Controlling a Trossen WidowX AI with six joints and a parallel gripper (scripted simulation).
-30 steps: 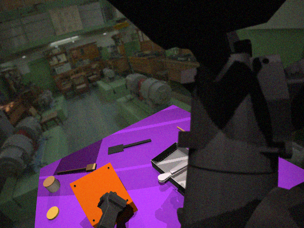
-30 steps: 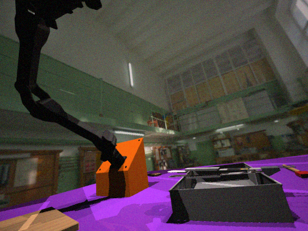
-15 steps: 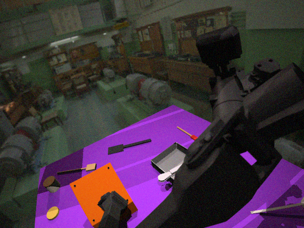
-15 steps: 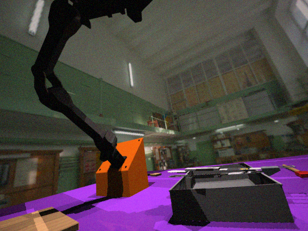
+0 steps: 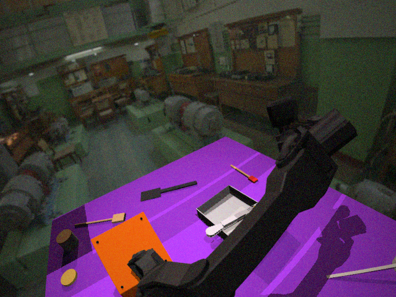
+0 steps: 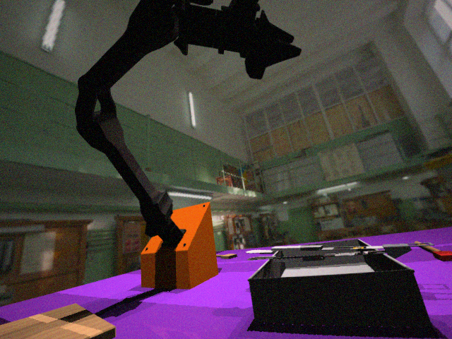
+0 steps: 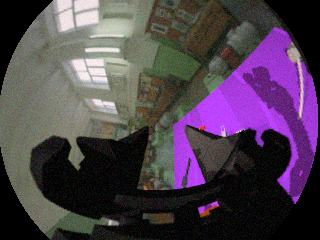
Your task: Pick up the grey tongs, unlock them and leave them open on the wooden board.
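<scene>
My gripper tip is now 410 mm above the roasting tin, 120 mm to the right of it and 90 mm past it. Round my gripper tip: dark spatula: 510 mm to the left, 440 mm below, 300 mm behind; then wooden board: 470 mm behind, 430 mm below, 330 mm to the right; then red-headed brush: 430 mm below, 340 mm to the left, 120 mm ahead.
</scene>
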